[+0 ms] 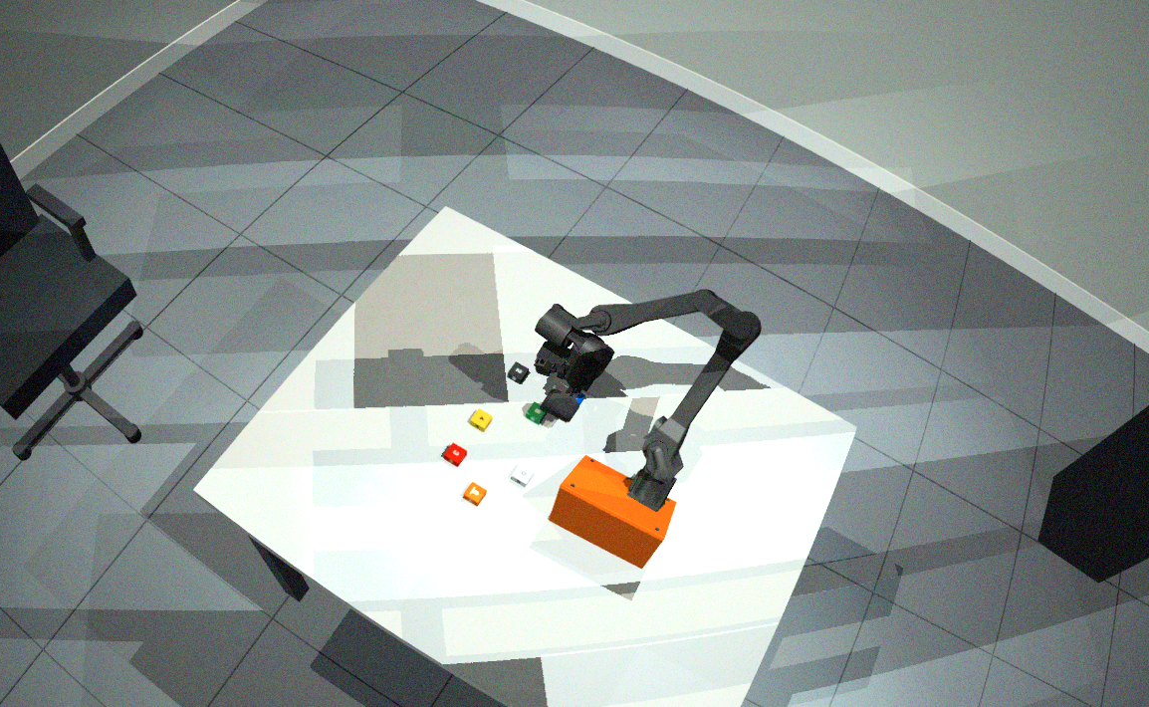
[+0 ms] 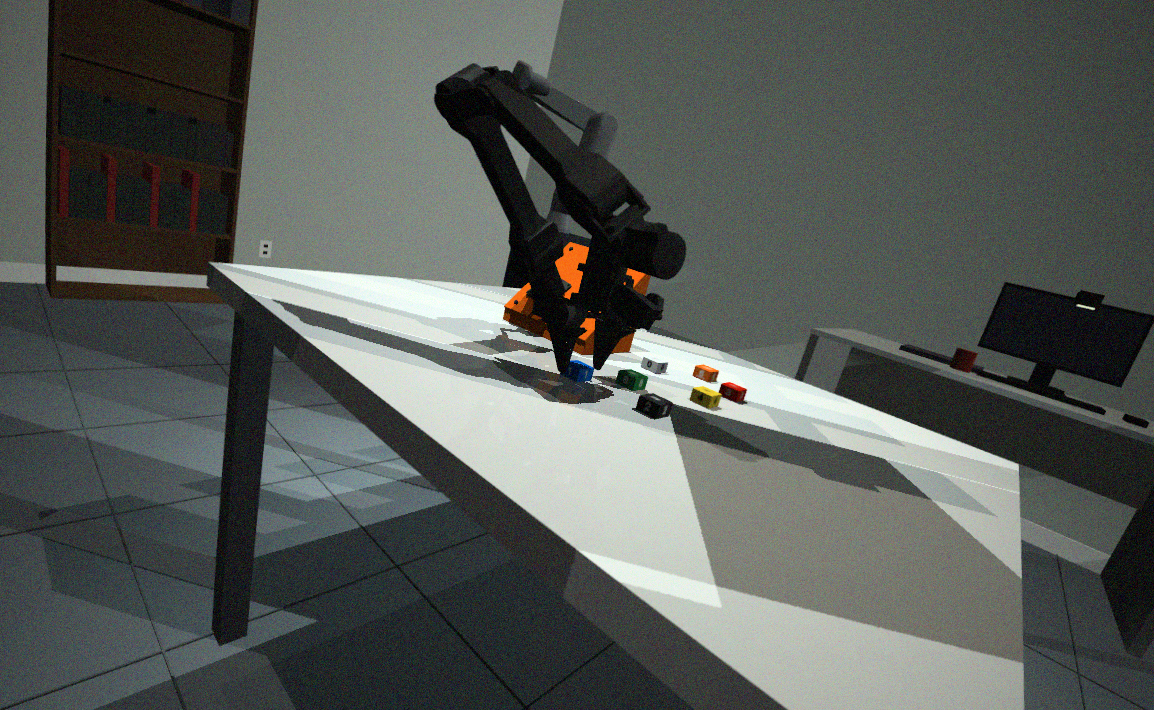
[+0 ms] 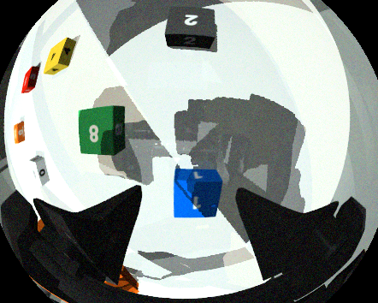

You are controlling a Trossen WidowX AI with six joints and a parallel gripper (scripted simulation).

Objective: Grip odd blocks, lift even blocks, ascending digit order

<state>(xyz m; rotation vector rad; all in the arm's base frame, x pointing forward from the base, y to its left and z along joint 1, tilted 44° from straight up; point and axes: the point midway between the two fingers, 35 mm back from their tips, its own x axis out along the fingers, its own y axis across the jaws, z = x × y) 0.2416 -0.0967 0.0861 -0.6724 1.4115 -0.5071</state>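
My gripper tip is now right at the blue block. Round my gripper tip: black block (120 mm ahead, 20 mm to the left); green block (70 mm to the left, 40 mm ahead); yellow block (150 mm to the left, 120 mm ahead).
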